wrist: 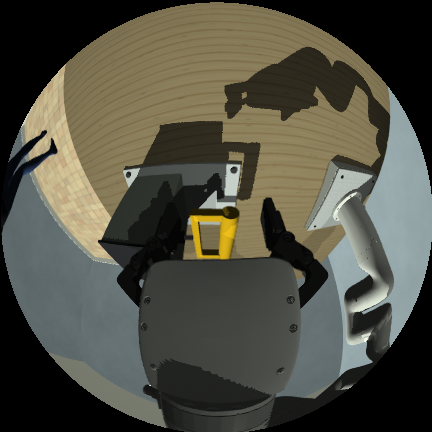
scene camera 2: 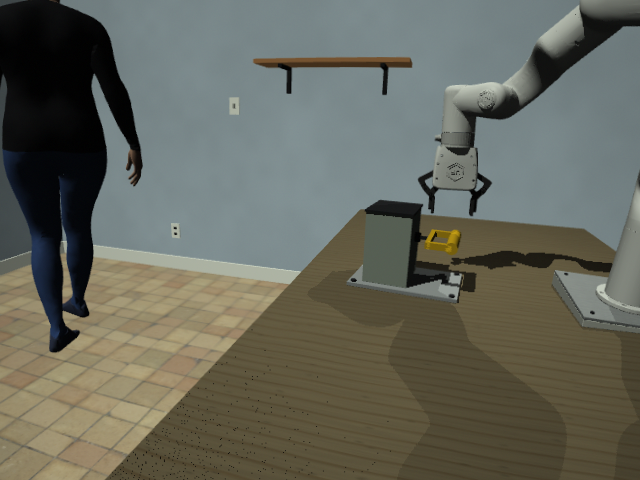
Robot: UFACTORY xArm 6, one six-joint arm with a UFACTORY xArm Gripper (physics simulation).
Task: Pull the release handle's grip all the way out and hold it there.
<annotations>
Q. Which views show my gripper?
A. The wrist view and scene camera 2: all of them.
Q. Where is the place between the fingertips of my gripper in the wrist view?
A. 219,209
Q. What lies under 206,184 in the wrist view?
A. A light grey base plate.
</annotations>
